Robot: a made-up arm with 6 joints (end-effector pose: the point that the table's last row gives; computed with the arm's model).
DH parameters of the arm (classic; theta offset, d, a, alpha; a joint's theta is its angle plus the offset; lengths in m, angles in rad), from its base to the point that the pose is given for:
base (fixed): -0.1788 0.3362 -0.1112 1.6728
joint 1: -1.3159 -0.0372 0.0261 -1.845
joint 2: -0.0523 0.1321 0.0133 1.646
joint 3: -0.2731 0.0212 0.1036 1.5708
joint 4: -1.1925 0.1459 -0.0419 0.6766
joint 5: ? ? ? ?
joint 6: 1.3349 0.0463 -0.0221 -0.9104
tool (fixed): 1.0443 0.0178 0 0
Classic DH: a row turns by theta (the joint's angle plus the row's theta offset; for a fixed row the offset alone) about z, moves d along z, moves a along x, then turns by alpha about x.
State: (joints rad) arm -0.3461 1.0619 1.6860 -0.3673 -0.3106 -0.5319
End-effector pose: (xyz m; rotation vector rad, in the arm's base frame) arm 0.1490 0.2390 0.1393 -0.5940 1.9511 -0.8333
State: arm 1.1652 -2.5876 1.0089 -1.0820 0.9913 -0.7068
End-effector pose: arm -0.3072 0.0784 0.5464 -0.2773 0.4074 0.5407
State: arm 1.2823 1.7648 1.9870 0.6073 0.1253 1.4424
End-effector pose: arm 0.0416 0.2441 0.5578 -0.1167 1.0408 1.1238
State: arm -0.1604 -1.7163 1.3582 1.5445 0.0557 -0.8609
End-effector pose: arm -0.0358 -0.0810 0.3986 -1.3068 0.5425 1.2890
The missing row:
joint 5: -0.6594 0.0075 -0.0376 -2.4983
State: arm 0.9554 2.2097 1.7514 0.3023 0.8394 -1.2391
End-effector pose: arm 0.0329 0.2539 0.4545 -0.9612 1.5032 -1.9778
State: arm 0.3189 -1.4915 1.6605 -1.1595 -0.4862 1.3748
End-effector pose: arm 0.1282 -0.1165 0.4548 -2.1385 2.0251 -0.9203
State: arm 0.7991 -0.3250 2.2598 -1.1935 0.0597 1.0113
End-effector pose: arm 0.1690 0.0282 0.6022 -1.2502 0.2012 -1.4963
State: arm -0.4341 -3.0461 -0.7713 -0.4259 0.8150 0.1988
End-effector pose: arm -0.2103 0.1581 0.3082 -0.8275 -0.1511 0.6444
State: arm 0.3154 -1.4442 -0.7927 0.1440 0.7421 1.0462
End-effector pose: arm -0.1942 0.1183 0.3766 -0.4654 -1.0422 0.5672
